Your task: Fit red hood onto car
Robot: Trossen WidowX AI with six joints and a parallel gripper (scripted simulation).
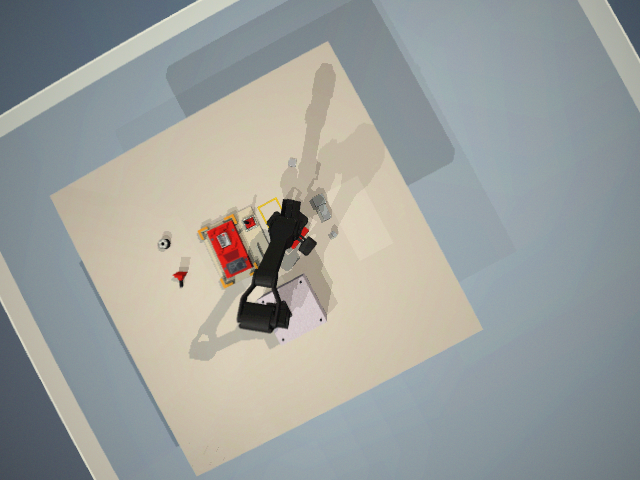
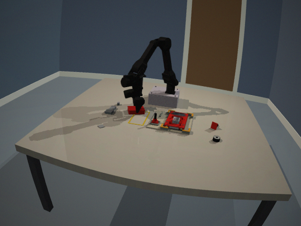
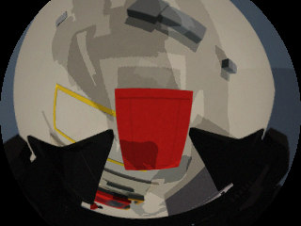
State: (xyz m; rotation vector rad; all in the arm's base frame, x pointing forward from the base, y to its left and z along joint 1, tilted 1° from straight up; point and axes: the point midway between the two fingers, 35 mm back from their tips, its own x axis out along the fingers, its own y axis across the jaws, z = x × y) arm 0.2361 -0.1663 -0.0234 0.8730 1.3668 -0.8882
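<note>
My gripper tip is now 100 mm short of the grey engine block, 260 mm to the right of it and 10 mm below it. Also, from my gripper tip: red hood right at my gripper tip; black wheel 200 mm ahead, 480 mm to the left.
</note>
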